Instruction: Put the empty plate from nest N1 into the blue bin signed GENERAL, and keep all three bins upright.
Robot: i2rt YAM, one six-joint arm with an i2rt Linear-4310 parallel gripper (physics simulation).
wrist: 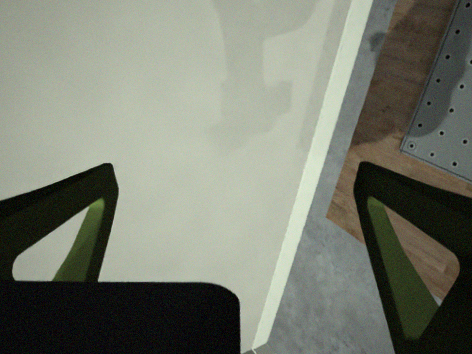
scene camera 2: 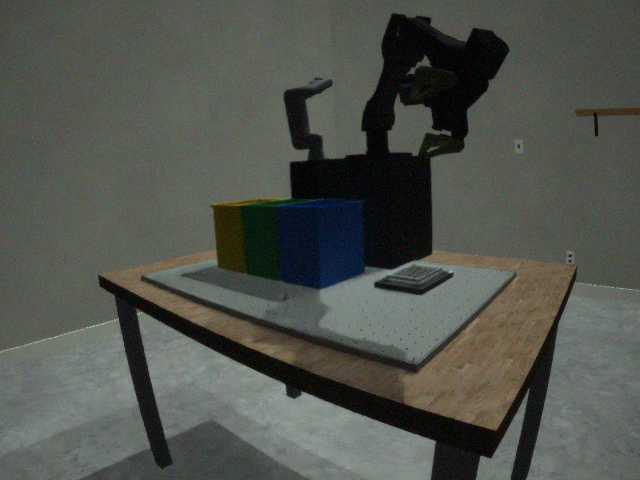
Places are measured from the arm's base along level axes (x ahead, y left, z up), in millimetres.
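Pixels of known places: gripper, fingertip midpoint: (wrist: 235,176) (scene camera 2: 417,130); arm's base at its link origin: (scene camera 2: 378,157).
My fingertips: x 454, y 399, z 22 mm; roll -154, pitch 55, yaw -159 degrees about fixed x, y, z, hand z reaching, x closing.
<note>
For each thing: its top centre in the pictures, then the offset to it from my fingertips. Level surfaces: height alone.
- pale grey plate at its top centre: (scene camera 2: 415,270) 252 mm back, 158 mm right, 286 mm down
- low dark nest at its top centre: (scene camera 2: 415,275) 252 mm back, 158 mm right, 297 mm down
- blue bin at its top centre: (scene camera 2: 320,202) 170 mm back, 366 mm right, 132 mm down
- green bin at its top centre: (scene camera 2: 281,202) 162 mm back, 497 mm right, 132 mm down
- yellow bin at its top centre: (scene camera 2: 249,201) 154 mm back, 628 mm right, 132 mm down
- grey perforated board at its surface level: 312 mm down
- wooden table at its surface level: 325 mm down
My gripper (scene camera 2: 416,122) (wrist: 235,176) is open and empty, with its green fingers wide apart. It hangs high above the back right of the table, well above the plate and the bins. A pale grey plate (scene camera 2: 417,272) sits on a low dark nest (scene camera 2: 402,287) at the right of the bins; the label N1 cannot be read. The blue bin (scene camera 2: 341,242) stands upright to the left of the nest; no GENERAL sign can be read on it. The green bin (scene camera 2: 262,241) and the yellow bin (scene camera 2: 229,238) stand upright beside it in a row. The plate and bins do not show in the wrist view.
A grey perforated board (scene camera 2: 382,315) (wrist: 452,117) lies on the wooden table (scene camera 2: 465,382) (wrist: 382,117) and carries the bins and the nest. The black pedestal (scene camera 2: 400,211) of the arm stands behind them. A grey arm-like shape (scene camera 2: 298,118) shows at the back left of the pedestal.
</note>
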